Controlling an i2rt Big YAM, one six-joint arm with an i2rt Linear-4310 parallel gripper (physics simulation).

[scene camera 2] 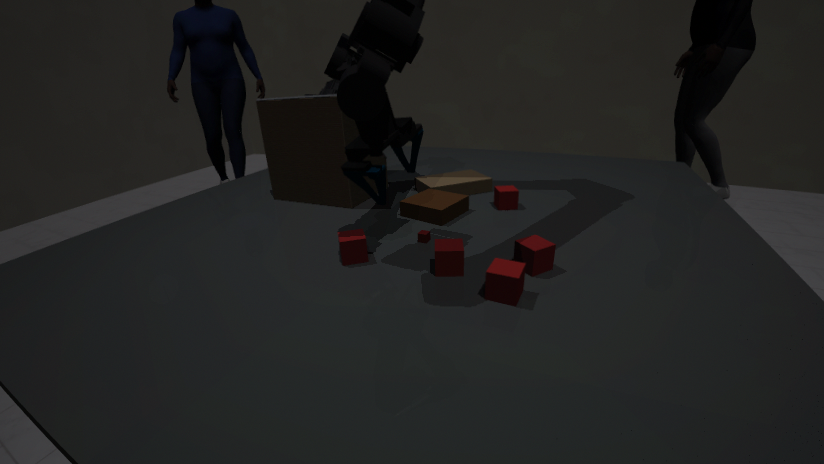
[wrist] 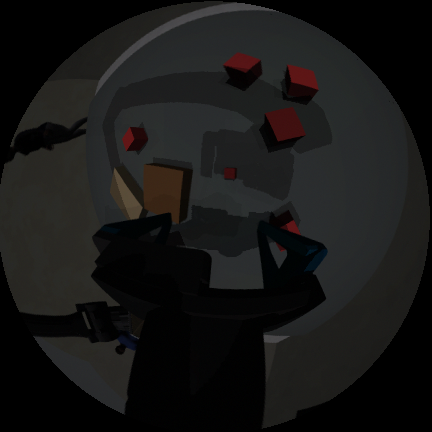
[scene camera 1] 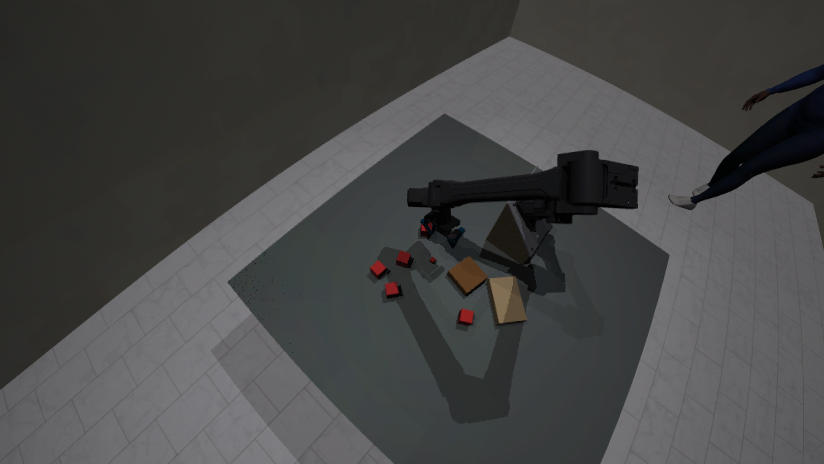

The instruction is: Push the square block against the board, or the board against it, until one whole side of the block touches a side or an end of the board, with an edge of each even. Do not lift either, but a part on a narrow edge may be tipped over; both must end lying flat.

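Places are measured from the arm's base along level axes (x up, y left, z back), in centimetres.
Pixels of known places: gripper, between the fingertips: [scene camera 2: 397,187] [wrist: 214,221] [scene camera 1: 442,240]; arm's base, origin of its link: [scene camera 2: 329,118] [scene camera 1: 526,208].
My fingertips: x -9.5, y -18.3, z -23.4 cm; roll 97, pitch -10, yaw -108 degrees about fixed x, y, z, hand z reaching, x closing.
Ahead of a thing's pixels: the offset from my fingertips to its top centre.
The square block @(dx -6.1, dy +13.3, dz -2.3 cm) [scene camera 1: 467,275] [scene camera 2: 434,204] [wrist: 163,190] is orange-brown and lies flat. The board @(dx -6.1, dy +29.2, dz -2.0 cm) [scene camera 1: 507,299] [scene camera 2: 455,185] [wrist: 125,194] is light tan, longer, and also lies flat. In scene camera 1 the block's right corner is at or very near the board's upper left corner. Their sides stand at an angle to each other, with a wedge-shaped gap; whether the corners touch I cannot tell. My gripper [scene camera 1: 441,238] [scene camera 2: 397,187] [wrist: 214,221] is open and empty, above the table on the block's upper left side in scene camera 1. In the wrist view one fingertip shows beside the block's lower edge.
A tall brown box [scene camera 1: 505,233] [scene camera 2: 305,149] stands under the arm, near the block. A red cube @(dx -5.2, dy -8.9, dz +4.4 cm) [scene camera 1: 426,229] [scene camera 2: 352,247] is by one finger. Another red cube @(dx -5.2, dy +20.3, dz -15.7 cm) [scene camera 1: 465,317] [scene camera 2: 506,197] [wrist: 135,139] stands near the board. A tiny red cube @(dx -7.6, dy +0.0, dz -4.3 cm) [scene camera 1: 433,260] [scene camera 2: 423,236] [wrist: 230,173] and three larger ones lie beyond.
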